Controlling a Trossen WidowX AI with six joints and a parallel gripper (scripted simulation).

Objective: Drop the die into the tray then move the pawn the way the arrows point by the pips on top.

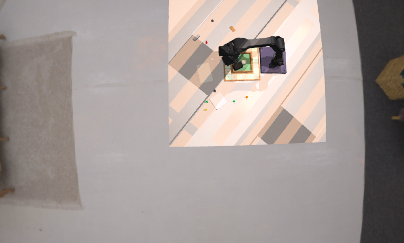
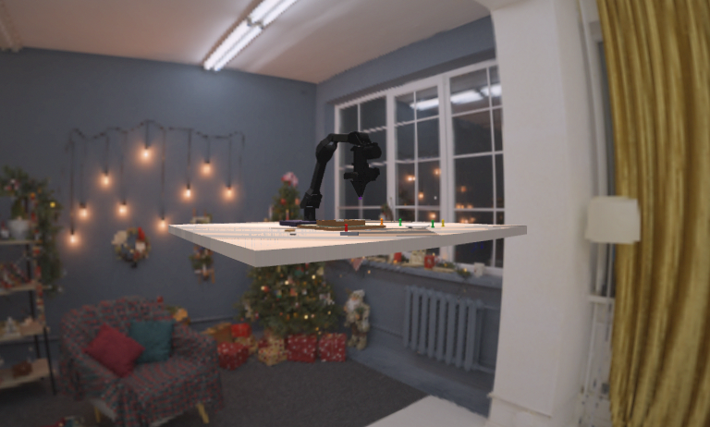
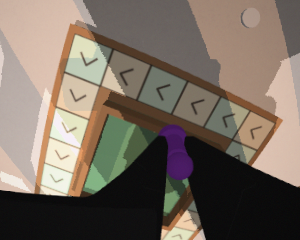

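My gripper tip is now 12 cm past the white die, 3 cm to the left of it and 11 cm above it. From my gripper tip the other things lie so: purple pawn (1 cm above); red pawn (18 cm ahead, 18 cm to the right, 12 cm below); green dice tray (11 cm behind, 4 cm to the right, 13 cm below).
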